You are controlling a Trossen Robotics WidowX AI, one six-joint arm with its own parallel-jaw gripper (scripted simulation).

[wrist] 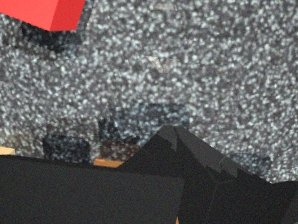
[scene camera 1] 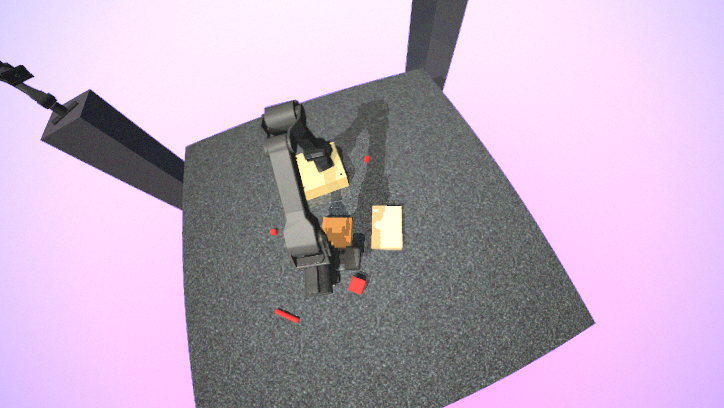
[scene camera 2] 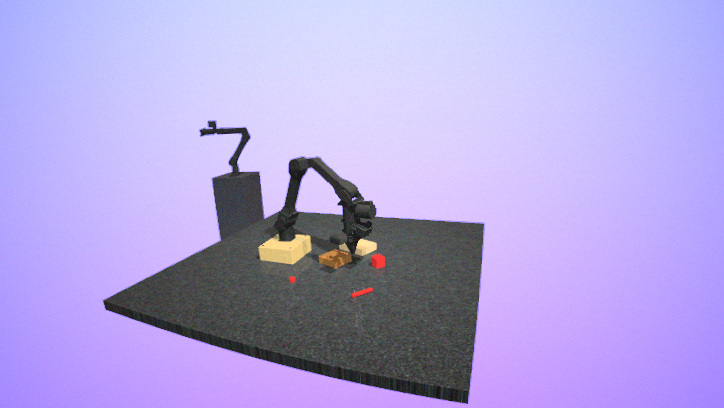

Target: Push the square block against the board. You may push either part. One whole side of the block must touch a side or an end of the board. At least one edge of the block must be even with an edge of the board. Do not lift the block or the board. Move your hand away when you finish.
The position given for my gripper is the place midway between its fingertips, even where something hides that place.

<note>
My gripper (scene camera 2: pixel 353 254) is shut, with nothing in its grasp. Also in view: a cream board (scene camera 1: pixel 386 220) and an orange square block (scene camera 1: pixel 338 230).
My gripper shows as well in the wrist view (wrist: pixel 171 135) and in scene camera 1 (scene camera 1: pixel 332 262).
</note>
